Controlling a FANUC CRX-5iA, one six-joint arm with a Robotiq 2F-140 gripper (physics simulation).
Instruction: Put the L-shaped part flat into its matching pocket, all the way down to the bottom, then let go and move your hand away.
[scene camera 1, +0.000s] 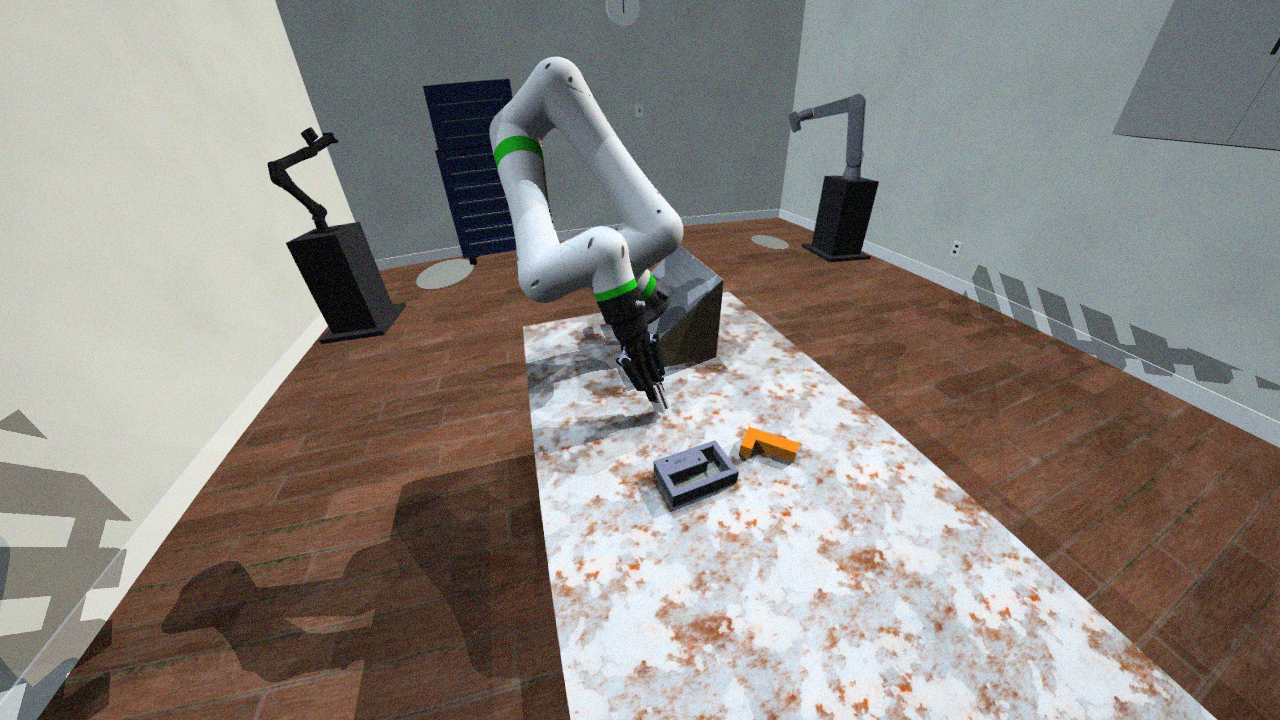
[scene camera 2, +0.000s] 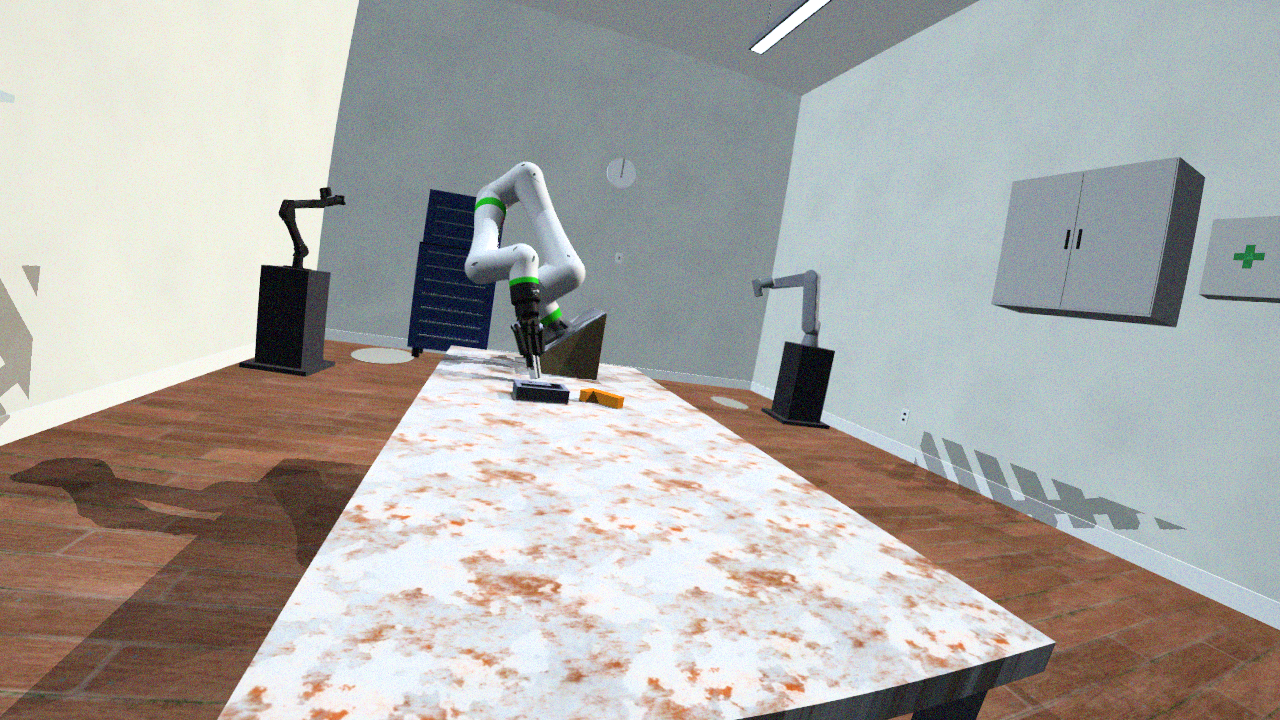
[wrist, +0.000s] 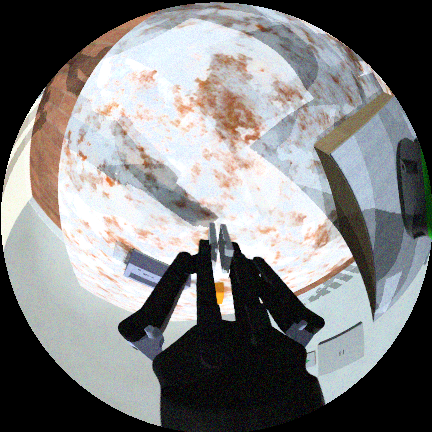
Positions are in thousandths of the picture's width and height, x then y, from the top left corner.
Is my gripper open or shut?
Shut.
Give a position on an orange L-shaped part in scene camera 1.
At 591, 610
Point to my gripper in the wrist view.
499, 538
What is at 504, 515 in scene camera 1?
My gripper.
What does my gripper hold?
Nothing.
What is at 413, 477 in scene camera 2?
My gripper.
